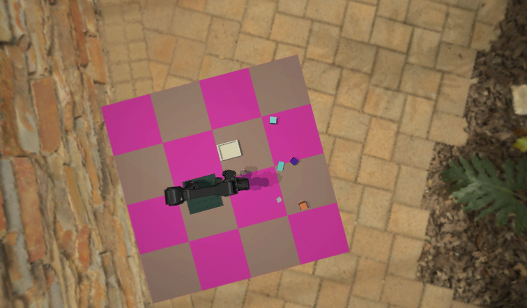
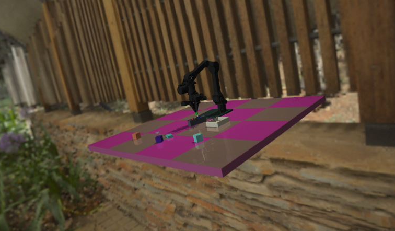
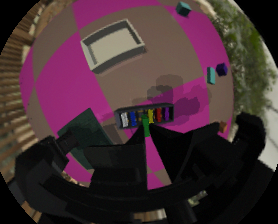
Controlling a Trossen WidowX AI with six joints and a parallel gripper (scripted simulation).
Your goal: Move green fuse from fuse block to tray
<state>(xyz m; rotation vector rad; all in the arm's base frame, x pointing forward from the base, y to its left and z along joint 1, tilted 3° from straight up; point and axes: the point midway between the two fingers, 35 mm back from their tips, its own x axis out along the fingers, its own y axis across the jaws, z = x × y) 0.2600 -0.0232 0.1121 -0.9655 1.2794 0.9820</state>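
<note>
The beige tray is 19 cm to the left of my gripper tip, 8 cm below it and 1 cm ahead of it. Round my gripper tip: green fuse: 1 cm below.
</note>
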